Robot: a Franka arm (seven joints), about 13 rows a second.
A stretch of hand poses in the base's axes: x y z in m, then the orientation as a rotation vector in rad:
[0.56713, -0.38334, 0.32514, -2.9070, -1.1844, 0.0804]
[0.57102, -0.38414, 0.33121, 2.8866, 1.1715, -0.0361]
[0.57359, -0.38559, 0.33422, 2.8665, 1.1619, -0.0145]
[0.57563, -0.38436, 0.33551, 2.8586, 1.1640, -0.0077]
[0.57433, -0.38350, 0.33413, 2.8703, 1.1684, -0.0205]
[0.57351, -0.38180, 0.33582, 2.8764, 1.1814, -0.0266]
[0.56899, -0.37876, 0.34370, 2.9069, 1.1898, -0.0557]
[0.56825, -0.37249, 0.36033, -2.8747, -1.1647, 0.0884]
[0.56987, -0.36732, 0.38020, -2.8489, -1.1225, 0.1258]
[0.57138, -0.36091, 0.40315, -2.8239, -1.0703, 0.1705]
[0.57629, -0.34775, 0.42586, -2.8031, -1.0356, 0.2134]
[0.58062, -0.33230, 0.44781, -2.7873, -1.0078, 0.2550]
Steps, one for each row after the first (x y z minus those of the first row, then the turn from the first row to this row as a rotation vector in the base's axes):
[0.00389, -0.00080, 0.00607, -0.0151, -0.0364, -0.0020]
[0.00646, -0.00225, 0.00908, -0.0307, -0.0577, -0.0023]
[0.00850, -0.00102, 0.01037, -0.0350, -0.0642, 0.0010]
[0.00720, -0.00016, 0.00899, -0.0265, -0.0518, 0.0005]
[0.00638, 0.00154, 0.01068, -0.0180, -0.0442, 0.0065]
[0.00186, 0.00458, 0.01856, 0.0045, -0.0152, 0.0032]
[0.00112, 0.01085, 0.03519, 0.0321, 0.0193, -0.0048]
[0.00274, 0.01602, 0.05506, 0.0576, 0.0568, -0.0250]
[0.00425, 0.02243, 0.07801, 0.0824, 0.1001, -0.0520]
[0.00916, 0.03559, 0.10072, 0.0975, 0.1383, -0.0693]
[0.01349, 0.05104, 0.12267, 0.1058, 0.1730, -0.0836]

